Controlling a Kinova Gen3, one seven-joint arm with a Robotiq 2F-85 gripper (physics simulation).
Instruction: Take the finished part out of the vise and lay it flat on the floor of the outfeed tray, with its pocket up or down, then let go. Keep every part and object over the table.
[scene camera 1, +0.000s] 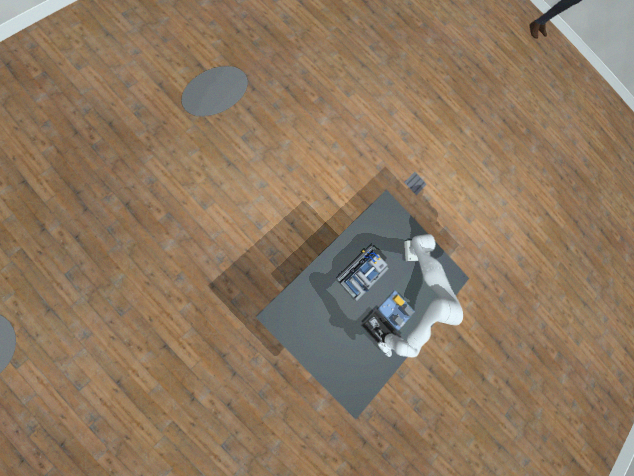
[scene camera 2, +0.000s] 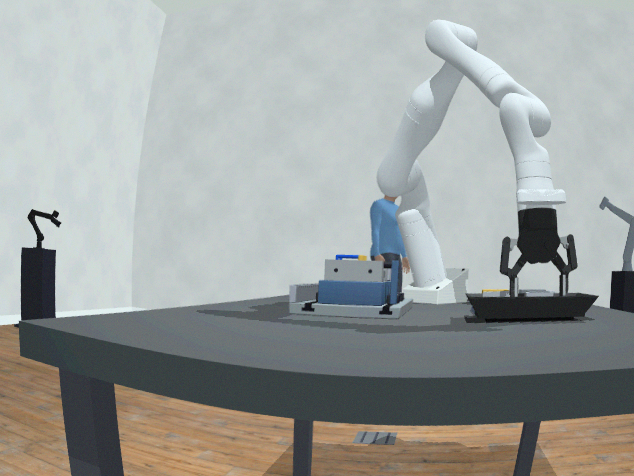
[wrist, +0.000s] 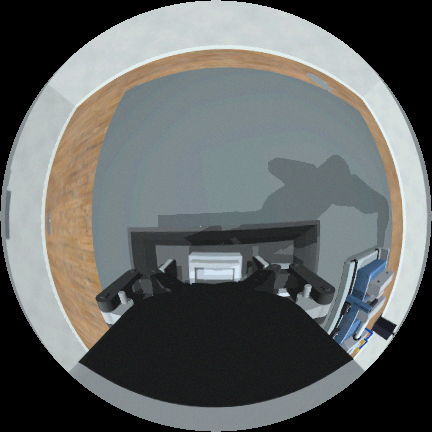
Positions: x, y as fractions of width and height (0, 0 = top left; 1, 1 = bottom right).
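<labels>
Distance of my gripper (scene camera 2: 0.85, 0.63): 86 cm from the lens. For a vise (scene camera 2: 0.52, 0.61): 92 cm from the lens.
</labels>
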